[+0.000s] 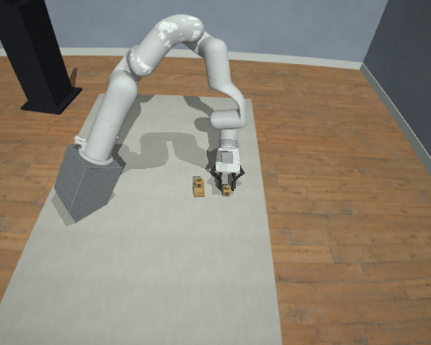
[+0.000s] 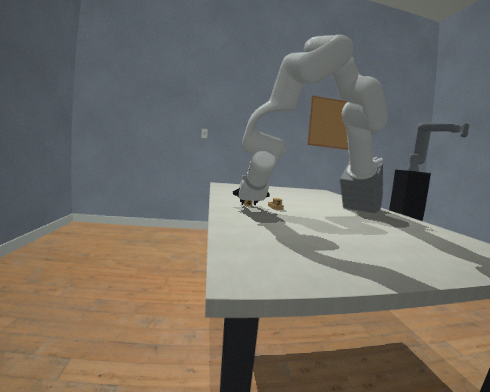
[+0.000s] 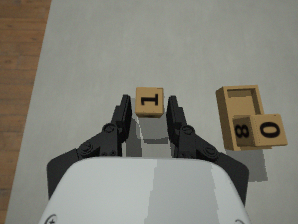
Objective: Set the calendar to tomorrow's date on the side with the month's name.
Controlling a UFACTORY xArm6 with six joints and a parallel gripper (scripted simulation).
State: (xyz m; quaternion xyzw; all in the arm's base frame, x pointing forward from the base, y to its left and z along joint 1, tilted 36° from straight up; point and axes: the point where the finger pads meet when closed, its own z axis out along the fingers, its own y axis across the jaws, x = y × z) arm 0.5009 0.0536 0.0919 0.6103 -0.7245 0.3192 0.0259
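Right now my hand is 2 cm to the left of the wooden digit cube and 1 cm above it. The rest, counted from my hand: wooden calendar tray: 11 cm behind, 2 cm to the right, 2 cm below.
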